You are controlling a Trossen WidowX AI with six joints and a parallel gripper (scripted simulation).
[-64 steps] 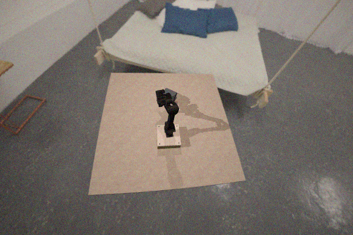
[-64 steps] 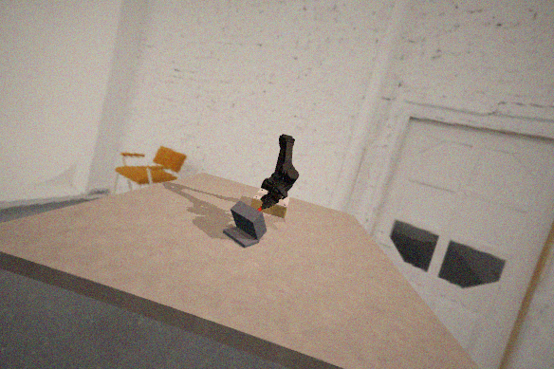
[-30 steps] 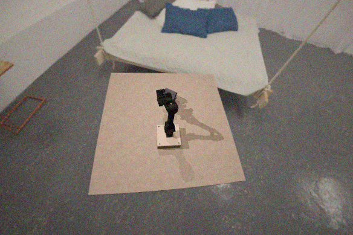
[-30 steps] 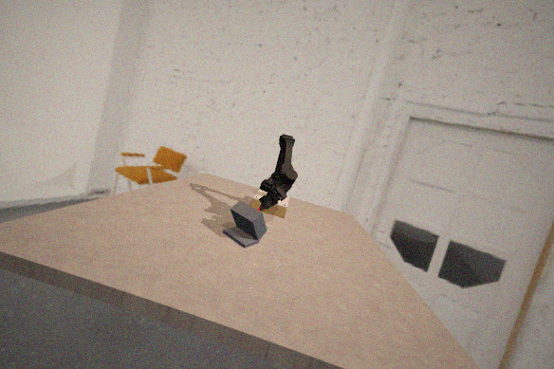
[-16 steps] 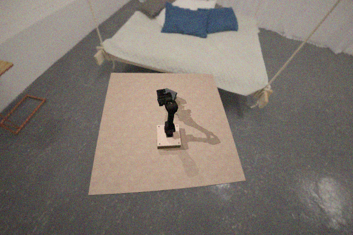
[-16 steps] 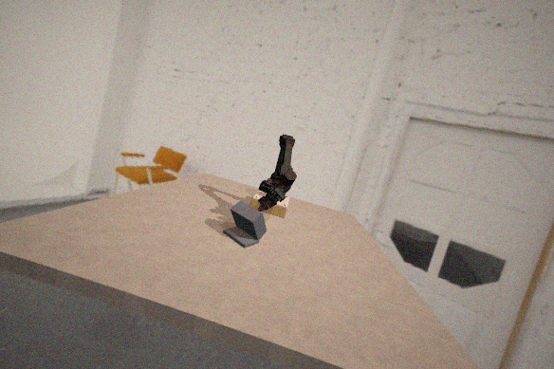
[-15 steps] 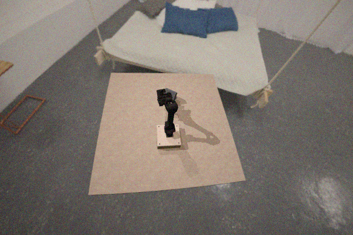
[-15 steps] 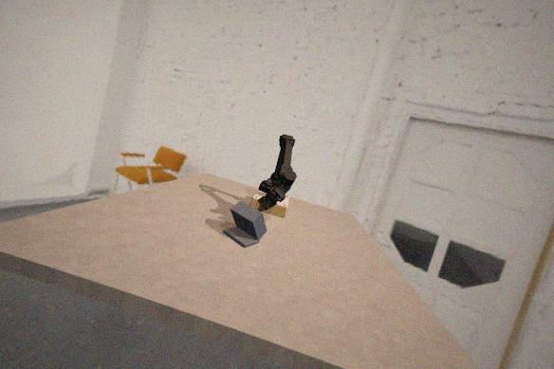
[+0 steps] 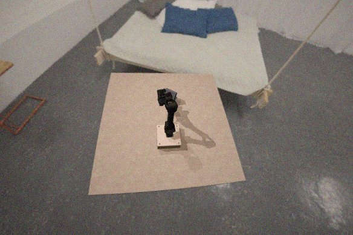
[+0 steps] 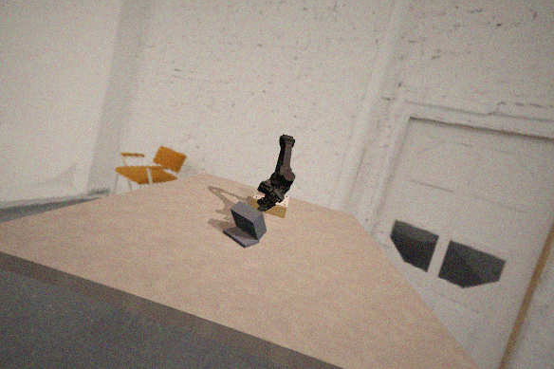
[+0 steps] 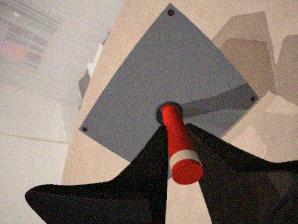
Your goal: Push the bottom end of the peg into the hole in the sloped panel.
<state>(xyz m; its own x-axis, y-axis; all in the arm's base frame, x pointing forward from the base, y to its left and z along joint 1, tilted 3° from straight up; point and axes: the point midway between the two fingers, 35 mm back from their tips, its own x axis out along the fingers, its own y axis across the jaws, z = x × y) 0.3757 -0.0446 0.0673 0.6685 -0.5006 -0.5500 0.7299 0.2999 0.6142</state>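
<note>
Now: the grey sloped panel 3 cm to the right of my gripper tip, 3 cm below it and 3 cm ahead of it. Round my gripper tip: red peg 1 cm to the left, 1 cm behind, 1 cm above.
</note>
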